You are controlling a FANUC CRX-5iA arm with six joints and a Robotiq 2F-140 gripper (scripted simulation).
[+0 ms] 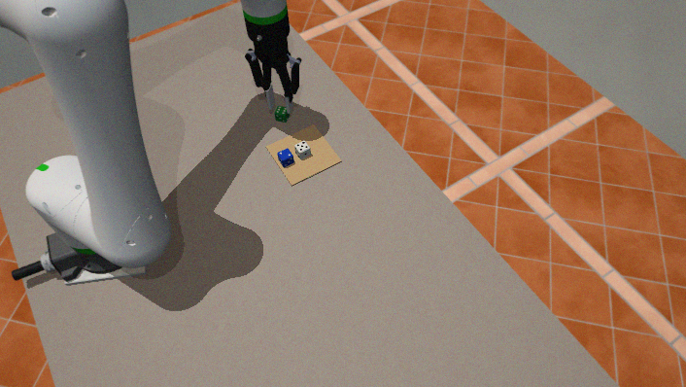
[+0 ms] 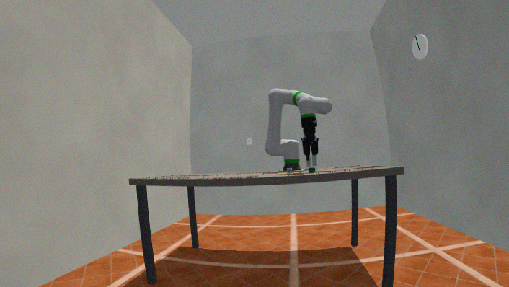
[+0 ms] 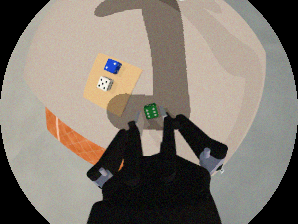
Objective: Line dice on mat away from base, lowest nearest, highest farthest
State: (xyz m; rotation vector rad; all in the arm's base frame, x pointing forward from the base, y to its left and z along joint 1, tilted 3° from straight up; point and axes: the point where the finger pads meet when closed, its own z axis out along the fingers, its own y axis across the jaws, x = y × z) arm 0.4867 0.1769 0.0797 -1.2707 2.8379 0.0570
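Now: the green die 6 cm below my hand. From my hand the other things lie so: blue die: 14 cm to the right, 5 cm below, 5 cm behind; tan mat: 14 cm to the right, 7 cm below; white die: 14 cm to the right, 5 cm below.
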